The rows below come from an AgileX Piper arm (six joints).
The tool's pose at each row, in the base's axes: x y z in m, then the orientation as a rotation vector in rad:
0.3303, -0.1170, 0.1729, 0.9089, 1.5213, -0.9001
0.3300, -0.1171, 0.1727, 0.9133, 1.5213, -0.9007
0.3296, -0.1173, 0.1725, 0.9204, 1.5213, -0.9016
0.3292, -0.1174, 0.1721, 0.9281, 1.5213, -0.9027
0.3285, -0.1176, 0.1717, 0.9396, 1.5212, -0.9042
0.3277, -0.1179, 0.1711, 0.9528, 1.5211, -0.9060
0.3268, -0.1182, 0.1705, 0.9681, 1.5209, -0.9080
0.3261, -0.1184, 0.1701, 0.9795, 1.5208, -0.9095
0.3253, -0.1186, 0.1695, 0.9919, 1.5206, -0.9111
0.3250, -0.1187, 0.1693, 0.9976, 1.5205, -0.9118
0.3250, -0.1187, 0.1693, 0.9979, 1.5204, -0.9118
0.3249, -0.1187, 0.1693, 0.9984, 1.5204, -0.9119
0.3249, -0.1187, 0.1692, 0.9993, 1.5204, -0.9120
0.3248, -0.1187, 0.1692, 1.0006, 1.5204, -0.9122
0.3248, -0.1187, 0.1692, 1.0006, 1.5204, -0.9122
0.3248, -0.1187, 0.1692, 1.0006, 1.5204, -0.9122
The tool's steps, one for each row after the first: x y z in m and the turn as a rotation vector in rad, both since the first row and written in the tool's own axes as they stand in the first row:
0.0002, -0.0003, 0.0000, 0.0029, 0.0022, 0.0015
0.0005, -0.0007, 0.0000, 0.0076, 0.0057, 0.0041
0.0009, -0.0011, 0.0000, 0.0127, 0.0094, 0.0067
0.0013, -0.0018, -0.0001, 0.0203, 0.0151, 0.0108
0.0020, -0.0026, 0.0000, 0.0290, 0.0215, 0.0154
0.0027, -0.0035, -0.0001, 0.0392, 0.0290, 0.0208
0.0031, -0.0042, -0.0001, 0.0467, 0.0346, 0.0247
0.0038, -0.0050, -0.0002, 0.0549, 0.0407, 0.0290
0.0040, -0.0053, -0.0002, 0.0586, 0.0435, 0.0310
0.0040, -0.0053, -0.0002, 0.0588, 0.0436, 0.0312
0.0040, -0.0054, -0.0002, 0.0592, 0.0438, 0.0313
0.0041, -0.0053, -0.0002, 0.0597, 0.0443, 0.0316
0.0041, -0.0054, -0.0003, 0.0606, 0.0449, 0.0321
0.0041, -0.0054, -0.0003, 0.0606, 0.0449, 0.0321
0.0041, -0.0054, -0.0003, 0.0606, 0.0449, 0.0321

